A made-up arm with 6 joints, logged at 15 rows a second.
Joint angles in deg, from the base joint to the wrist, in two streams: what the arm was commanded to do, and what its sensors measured. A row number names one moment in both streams.
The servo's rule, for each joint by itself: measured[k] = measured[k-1] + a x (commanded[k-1-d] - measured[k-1]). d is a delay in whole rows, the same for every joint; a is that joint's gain. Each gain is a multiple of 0.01, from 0.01 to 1. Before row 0 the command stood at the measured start. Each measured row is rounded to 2 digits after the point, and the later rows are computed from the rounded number. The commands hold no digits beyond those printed.
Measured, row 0:
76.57 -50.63 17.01 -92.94 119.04 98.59
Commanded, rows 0 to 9:
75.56 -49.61 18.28 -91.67 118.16 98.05
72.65 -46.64 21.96 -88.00 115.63 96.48
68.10 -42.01 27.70 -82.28 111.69 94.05
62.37 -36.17 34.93 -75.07 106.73 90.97
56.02 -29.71 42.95 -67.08 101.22 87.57
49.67 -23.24 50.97 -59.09 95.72 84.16
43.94 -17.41 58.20 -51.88 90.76 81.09
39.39 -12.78 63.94 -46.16 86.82 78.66
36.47 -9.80 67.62 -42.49 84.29 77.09
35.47 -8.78 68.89 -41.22 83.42 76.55
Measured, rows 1 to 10:
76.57 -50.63 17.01 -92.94 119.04 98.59
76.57 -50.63 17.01 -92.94 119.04 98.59
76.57 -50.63 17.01 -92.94 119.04 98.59
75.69 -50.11 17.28 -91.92 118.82 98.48
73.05 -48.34 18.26 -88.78 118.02 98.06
68.74 -45.11 20.24 -83.58 116.44 97.22
63.20 -40.55 23.32 -76.77 114.01 95.91
56.95 -35.02 27.44 -69.02 110.81 94.16
50.62 -29.01 32.38 -61.08 107.04 92.06
44.81 -23.09 37.80 -53.72 102.97 89.76
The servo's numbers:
d 3
a 0.87 0.51 0.21 0.80 0.25 0.21

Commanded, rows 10 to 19:
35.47 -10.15 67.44 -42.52 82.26 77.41
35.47 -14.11 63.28 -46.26 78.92 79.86
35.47 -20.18 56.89 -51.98 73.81 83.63
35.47 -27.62 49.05 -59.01 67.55 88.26
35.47 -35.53 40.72 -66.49 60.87 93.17
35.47 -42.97 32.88 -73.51 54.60 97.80
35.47 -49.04 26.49 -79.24 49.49 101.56
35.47 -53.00 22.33 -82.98 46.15 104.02
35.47 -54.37 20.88 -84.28 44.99 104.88
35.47 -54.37 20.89 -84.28 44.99 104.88
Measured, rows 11 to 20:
40.09 -17.83 43.29 -47.67 98.93 87.43
36.94 -13.73 48.40 -43.53 95.27 85.26
35.66 -11.21 52.70 -41.68 92.31 83.43
35.49 -10.67 55.80 -42.35 89.80 82.17
35.47 -12.42 57.37 -45.48 87.08 81.68
35.47 -16.38 57.27 -50.68 83.76 82.09
35.47 -22.11 55.54 -57.34 79.71 83.39
35.47 -28.95 52.43 -64.66 75.00 85.44
35.47 -36.10 48.32 -71.74 69.90 88.04
35.47 -42.70 43.74 -77.74 64.80 90.88

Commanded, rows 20 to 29:
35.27 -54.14 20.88 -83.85 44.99 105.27
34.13 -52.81 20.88 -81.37 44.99 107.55
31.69 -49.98 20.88 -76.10 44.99 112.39
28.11 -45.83 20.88 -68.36 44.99 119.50
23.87 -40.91 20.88 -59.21 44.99 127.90
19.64 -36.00 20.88 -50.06 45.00 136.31
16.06 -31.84 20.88 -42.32 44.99 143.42
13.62 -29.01 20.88 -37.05 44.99 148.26
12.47 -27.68 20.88 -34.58 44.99 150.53
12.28 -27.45 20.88 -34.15 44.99 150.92
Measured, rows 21 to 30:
35.47 -47.95 39.24 -81.93 60.14 93.64
35.47 -51.22 35.38 -83.81 56.35 96.00
35.47 -52.83 32.34 -84.19 53.51 97.86
35.30 -53.50 29.93 -83.92 51.38 99.42
34.28 -53.15 28.03 -81.88 49.78 101.13
32.03 -51.53 26.53 -77.26 48.58 103.49
28.62 -48.62 25.34 -70.14 47.68 106.85
24.49 -44.69 24.40 -61.40 47.01 111.27
20.27 -40.26 23.66 -52.33 46.51 116.53
16.61 -35.97 23.08 -44.32 46.13 122.18

